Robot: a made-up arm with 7 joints.
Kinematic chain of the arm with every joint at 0, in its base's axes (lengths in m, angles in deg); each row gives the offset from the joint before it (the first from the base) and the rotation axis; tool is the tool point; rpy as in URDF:
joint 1: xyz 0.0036 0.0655 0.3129 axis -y
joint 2: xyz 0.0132 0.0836 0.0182 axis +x
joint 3: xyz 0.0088 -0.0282 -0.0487 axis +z
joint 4: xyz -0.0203 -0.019 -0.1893 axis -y
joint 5: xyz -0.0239 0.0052 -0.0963 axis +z
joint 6: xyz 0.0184 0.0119 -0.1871 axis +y
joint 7: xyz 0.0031 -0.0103 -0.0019 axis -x
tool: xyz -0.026 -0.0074 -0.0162 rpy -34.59 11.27 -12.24
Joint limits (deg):
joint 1: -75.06..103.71
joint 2: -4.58..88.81
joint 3: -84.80..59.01
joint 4: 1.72..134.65
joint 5: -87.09..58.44
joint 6: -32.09..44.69
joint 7: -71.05..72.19
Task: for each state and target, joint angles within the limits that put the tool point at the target. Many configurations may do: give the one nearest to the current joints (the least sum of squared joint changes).
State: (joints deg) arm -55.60 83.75 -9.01 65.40 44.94 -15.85 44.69
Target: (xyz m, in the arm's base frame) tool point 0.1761 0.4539 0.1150
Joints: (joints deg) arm -53.92 72.95 32.76 82.62 47.93 -6.91 52.35
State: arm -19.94 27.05 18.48 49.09 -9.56 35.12 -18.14
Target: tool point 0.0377 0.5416 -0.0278
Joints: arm -8.93 50.62 17.64 22.48 -8.96 12.86 -18.52
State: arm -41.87 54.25 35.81 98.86 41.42 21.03 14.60
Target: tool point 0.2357 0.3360 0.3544
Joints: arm -22.61 72.67 52.78 113.08 42.00 19.16 14.13
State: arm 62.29 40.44 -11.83 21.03 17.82 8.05 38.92
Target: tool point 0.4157 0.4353 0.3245
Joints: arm 72.72 43.87 -9.46 33.39 18.59 9.99 40.51
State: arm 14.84 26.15 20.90 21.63 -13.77 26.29 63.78
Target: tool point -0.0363 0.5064 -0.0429
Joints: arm -9.23 50.18 18.48 7.73 -14.97 26.43 63.73
